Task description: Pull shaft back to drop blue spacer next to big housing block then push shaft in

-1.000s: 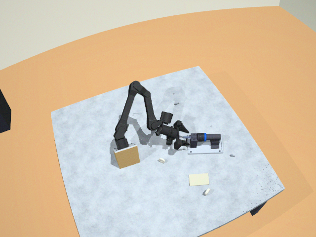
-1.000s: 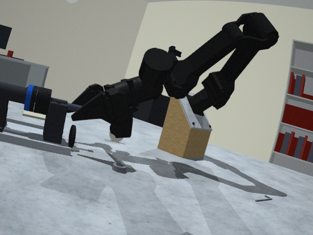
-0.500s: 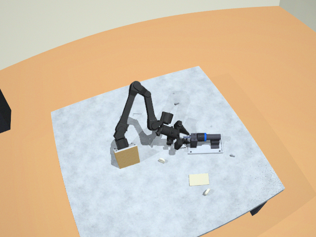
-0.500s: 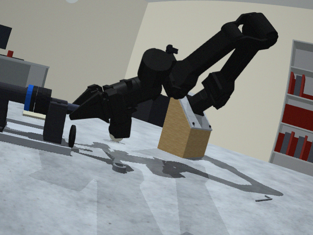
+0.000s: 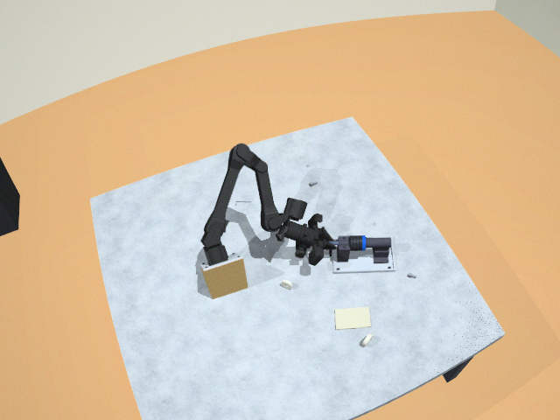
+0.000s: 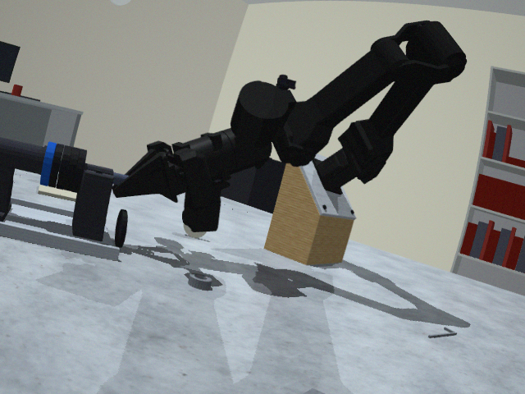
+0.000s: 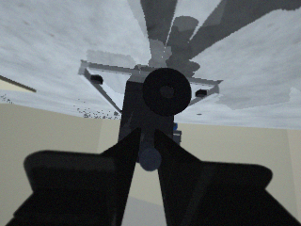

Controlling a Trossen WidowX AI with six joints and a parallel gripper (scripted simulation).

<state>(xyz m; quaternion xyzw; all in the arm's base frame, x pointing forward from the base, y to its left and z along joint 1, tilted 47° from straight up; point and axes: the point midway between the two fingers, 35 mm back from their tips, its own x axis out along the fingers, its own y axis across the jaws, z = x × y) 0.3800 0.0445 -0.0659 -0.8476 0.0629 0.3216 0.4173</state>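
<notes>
The black disc is 40 mm below my gripper tip, 20 mm to the left of it and 10 mm behind it. Also, from my gripper tip: grey ring (140 mm to the left, 60 mm below, 40 mm behind); blue spacer (90 mm ahead, 40 mm to the right, 20 mm above); dark shaft (50 mm ahead, 20 mm to the right, 20 mm above).
</notes>
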